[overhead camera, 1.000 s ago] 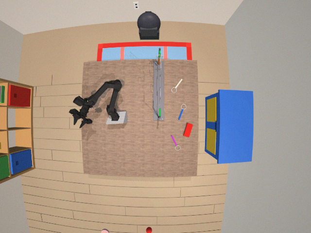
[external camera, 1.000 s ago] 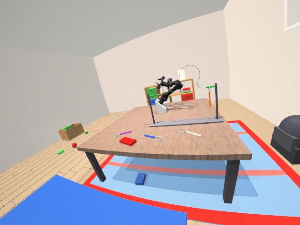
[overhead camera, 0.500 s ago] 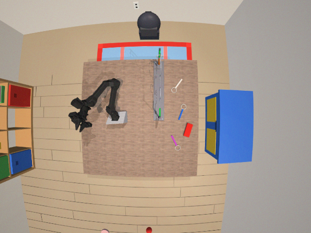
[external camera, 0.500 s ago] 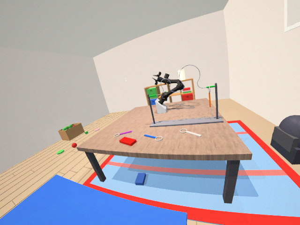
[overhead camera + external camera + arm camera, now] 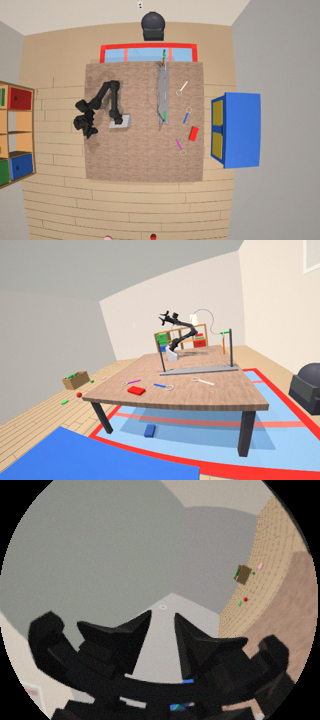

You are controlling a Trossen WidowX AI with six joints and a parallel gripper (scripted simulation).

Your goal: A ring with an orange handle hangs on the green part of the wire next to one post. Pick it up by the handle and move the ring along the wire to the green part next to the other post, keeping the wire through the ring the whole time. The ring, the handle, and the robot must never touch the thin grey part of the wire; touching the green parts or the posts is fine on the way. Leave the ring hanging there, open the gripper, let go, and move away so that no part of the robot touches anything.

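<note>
My gripper tip is now 610 mm to the right of the orange-handled ring, 470 mm short of it and 330 mm above it. Also, from my gripper tip: red block (780 mm ahead, 550 mm below, 40 mm to the right); then purple-handled ring (650 mm ahead, 560 mm below, 190 mm to the right); then blue-handled ring (720 mm ahead, 560 mm below, 160 mm to the left).
</note>
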